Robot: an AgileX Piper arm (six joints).
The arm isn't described. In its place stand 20 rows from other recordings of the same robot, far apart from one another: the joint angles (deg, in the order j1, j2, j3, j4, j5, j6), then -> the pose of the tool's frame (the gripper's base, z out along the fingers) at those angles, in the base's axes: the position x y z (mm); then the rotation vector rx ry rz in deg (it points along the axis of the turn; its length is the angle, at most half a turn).
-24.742 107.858 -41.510 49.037 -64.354 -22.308 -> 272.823, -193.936, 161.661, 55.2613, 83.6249, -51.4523
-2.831 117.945 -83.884 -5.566 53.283 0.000 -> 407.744, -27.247, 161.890, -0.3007, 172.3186, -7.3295
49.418 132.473 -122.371 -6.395 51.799 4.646 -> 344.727, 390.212, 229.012, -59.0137, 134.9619, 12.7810
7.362 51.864 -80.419 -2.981 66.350 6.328 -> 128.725, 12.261, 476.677, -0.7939, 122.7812, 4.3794
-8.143 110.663 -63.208 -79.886 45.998 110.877 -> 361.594, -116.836, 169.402, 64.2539, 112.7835, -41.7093
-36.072 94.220 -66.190 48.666 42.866 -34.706 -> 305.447, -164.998, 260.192, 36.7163, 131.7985, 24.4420
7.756 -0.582 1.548 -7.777 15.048 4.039 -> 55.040, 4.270, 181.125, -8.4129, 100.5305, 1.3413
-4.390 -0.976 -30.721 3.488 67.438 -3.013 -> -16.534, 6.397, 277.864, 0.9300, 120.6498, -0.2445
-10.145 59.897 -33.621 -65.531 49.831 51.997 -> 163.718, -93.592, 268.023, 29.1620, 130.0827, -58.7403
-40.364 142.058 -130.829 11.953 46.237 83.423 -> 430.705, -348.228, 190.067, 131.9290, 62.7331, 31.7970
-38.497 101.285 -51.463 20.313 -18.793 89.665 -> 280.862, -236.387, 189.980, 116.8611, 29.7854, 36.9898
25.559 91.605 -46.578 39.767 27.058 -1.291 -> 254.020, 150.834, 183.273, 7.4351, 158.7959, 40.8176
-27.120 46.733 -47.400 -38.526 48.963 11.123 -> 111.056, -104.914, 354.185, 28.3986, 127.8359, -54.5312
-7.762 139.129 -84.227 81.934 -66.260 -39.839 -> 434.407, -142.451, 80.432, 67.9216, 84.9689, -52.7719
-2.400 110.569 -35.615 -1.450 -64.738 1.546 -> 332.354, -11.845, 137.514, 1.7701, 95.2089, -0.0274
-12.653 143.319 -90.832 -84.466 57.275 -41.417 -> 435.052, -175.764, 49.483, 90.7019, -90.9857, 62.4937
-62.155 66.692 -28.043 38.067 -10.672 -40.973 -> 96.573, -205.064, 238.468, 63.1293, 103.1646, -47.3310
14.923 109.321 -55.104 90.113 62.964 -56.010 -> 305.185, 165.219, 169.986, -7.9893, 141.2049, 98.2140
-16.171 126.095 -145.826 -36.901 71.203 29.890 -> 438.522, -181.018, 402.993, 52.4600, 117.3026, -39.6362
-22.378 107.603 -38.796 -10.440 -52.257 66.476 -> 320.000, -117.649, 146.443, 63.9547, 82.2336, 34.2643
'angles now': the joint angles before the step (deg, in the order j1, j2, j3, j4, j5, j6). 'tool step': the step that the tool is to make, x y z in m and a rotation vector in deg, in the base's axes. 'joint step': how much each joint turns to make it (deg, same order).
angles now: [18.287 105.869 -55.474 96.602 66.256 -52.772]
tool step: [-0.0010 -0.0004 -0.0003 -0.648 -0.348 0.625]
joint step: [-0.031 -0.126 0.000 -0.973 -0.054 -0.007]
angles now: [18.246 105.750 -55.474 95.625 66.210 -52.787]
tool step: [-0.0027 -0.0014 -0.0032 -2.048 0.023 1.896]
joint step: [-0.139 0.006 0.004 -3.098 0.007 0.714]
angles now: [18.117 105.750 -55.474 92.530 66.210 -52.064]
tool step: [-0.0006 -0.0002 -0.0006 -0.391 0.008 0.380]
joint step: [-0.007 -0.004 0.007 -0.591 0.005 0.139]
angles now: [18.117 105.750 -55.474 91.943 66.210 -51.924]
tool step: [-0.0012 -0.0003 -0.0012 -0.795 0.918 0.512]
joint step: [0.009 -0.003 0.001 -1.183 -0.006 1.227]
